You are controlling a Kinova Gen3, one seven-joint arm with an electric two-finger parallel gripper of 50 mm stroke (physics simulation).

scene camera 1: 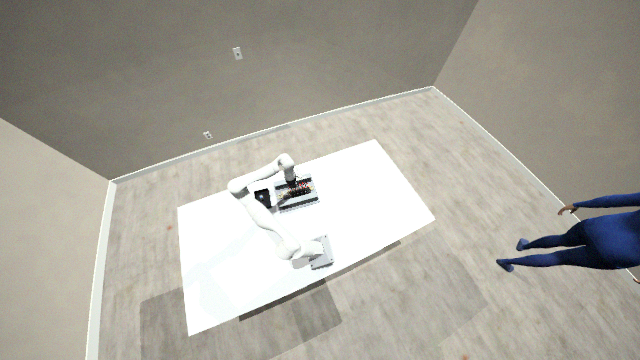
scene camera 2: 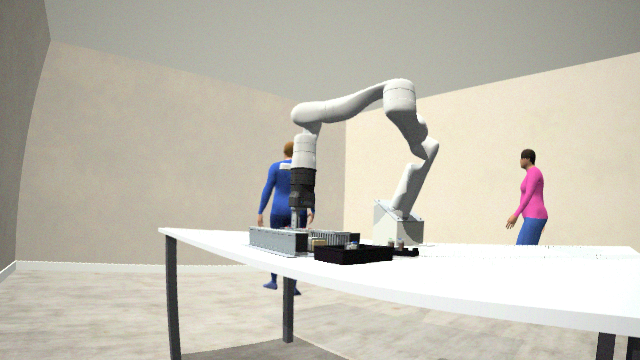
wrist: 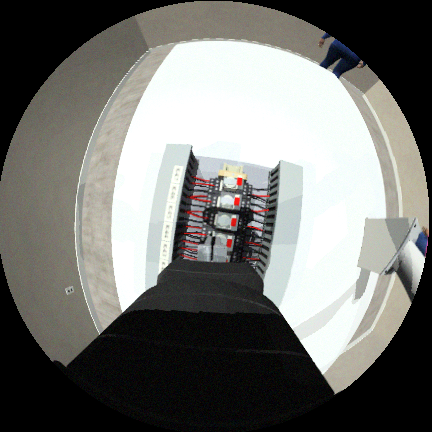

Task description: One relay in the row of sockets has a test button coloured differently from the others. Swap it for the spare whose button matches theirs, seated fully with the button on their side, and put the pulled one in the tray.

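Places are measured from the arm's base along level axes (x right, y back, z down), in centimetres.
Pixels of known places: gripper, fingertip midpoint: [scene camera 1: 296,187] [scene camera 2: 295,228] [wrist: 213,244]; arm's base at its link origin: [scene camera 1: 316,249] [scene camera 2: 398,211].
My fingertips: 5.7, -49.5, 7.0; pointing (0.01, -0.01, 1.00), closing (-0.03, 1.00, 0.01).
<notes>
Ahead of a thing's pixels: the offset from my fingertips to its top centre, as dx, dy, dz. Level surfaces: height alone.
My gripper [scene camera 1: 293,189] [scene camera 2: 295,225] [wrist: 213,244] points down over the relay row, shut and empty. In the wrist view, relays with red buttons {+8.4, +2.5, -0.1} [wrist: 232,182] {+5.7, +2.1, -0.1} [wrist: 229,201] {+3.1, +1.7, -0.1} [wrist: 226,221] stand in the sockets, buttons to the right. A further red-button relay {+0.4, +1.3, -0.2} [wrist: 223,242] is close to the fingertips; whether they touch a relay I cannot tell. The gripper hides the near end of the row. The black tray {-27.0, -3.6, +3.3} [scene camera 2: 350,256] [scene camera 1: 265,204] holds a relay with a blue button {-27.3, -5.0, +2.1} [scene camera 2: 353,245]. Two spares {-25.6, +14.7, +2.0} [scene camera 2: 391,243] {-28.8, +15.0, +2.0} [scene camera 2: 400,243] stand in a black holder {-28.8, +15.0, +4.5} [scene camera 2: 409,252]; one top looks greenish, the other's colour is unclear.
Grey slotted wire ducts {-0.1, -7.7, +0.5} [wrist: 170,200] {-2.7, +9.9, +0.5} [wrist: 287,200] rise on both sides of the row, with red and black wires between. A tan end block {+10.2, +2.8, +2.8} [wrist: 232,171] closes the far end. The robot's base [scene camera 1: 324,251] [scene camera 2: 398,227] is on the table {dz +6.8} [scene camera 1: 370,200]. A person in blue [scene camera 1: 607,235] and one in pink [scene camera 2: 534,192] stand beyond the table.
</notes>
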